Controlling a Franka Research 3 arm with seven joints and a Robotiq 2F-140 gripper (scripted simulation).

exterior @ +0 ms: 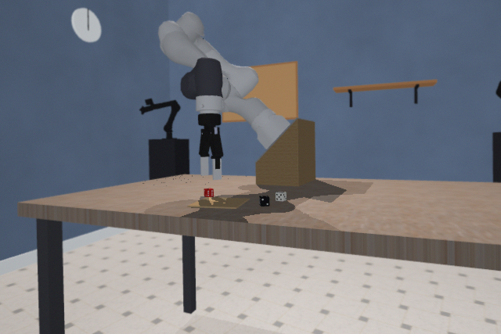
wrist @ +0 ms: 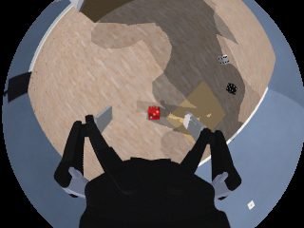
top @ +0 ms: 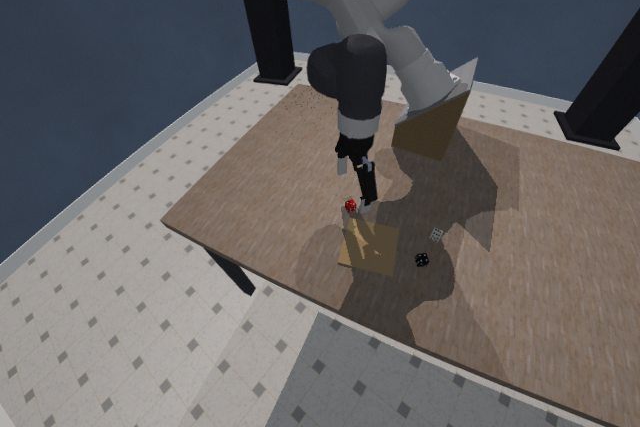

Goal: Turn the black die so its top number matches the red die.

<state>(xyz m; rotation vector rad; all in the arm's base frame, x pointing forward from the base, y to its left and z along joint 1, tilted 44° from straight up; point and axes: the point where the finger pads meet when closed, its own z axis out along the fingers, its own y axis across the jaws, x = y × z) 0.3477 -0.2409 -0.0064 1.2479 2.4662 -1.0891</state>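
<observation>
Now: hand 6 cm above the red die and 2 cm short of it. Round my hand: black die: 22 cm to the left, 13 cm ahead, 6 cm below; white die: 25 cm to the left, 6 cm below, 4 cm ahead; tan mat: 12 cm ahead, 8 cm to the left, 7 cm below.
</observation>
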